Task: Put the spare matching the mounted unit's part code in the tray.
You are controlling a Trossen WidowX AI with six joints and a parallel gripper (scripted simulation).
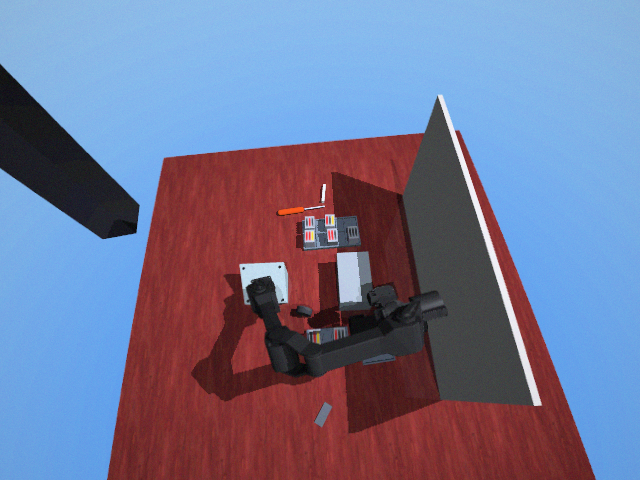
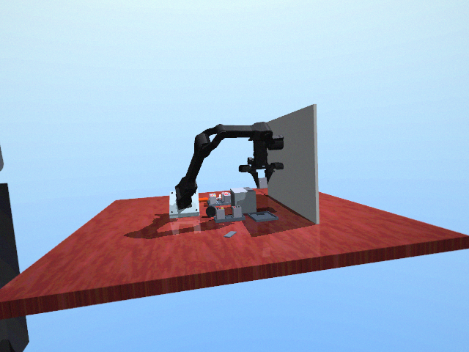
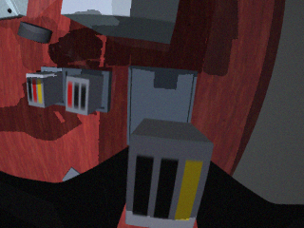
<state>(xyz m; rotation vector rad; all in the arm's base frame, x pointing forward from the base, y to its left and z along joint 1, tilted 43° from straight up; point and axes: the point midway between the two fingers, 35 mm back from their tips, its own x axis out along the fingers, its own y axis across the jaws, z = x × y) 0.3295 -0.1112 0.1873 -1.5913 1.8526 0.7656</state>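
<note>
Now: the flat grey tray 130 mm below my gripper tip, 10 mm to the right of it and 10 mm behind it. Round my gripper tip: grey rack 380 mm to the left, 120 mm below, 70 mm behind; grey mounted unit 180 mm to the left, 80 mm below, 30 mm behind; tall grey panel 190 mm ahead, 140 mm to the left, 90 mm above.
</note>
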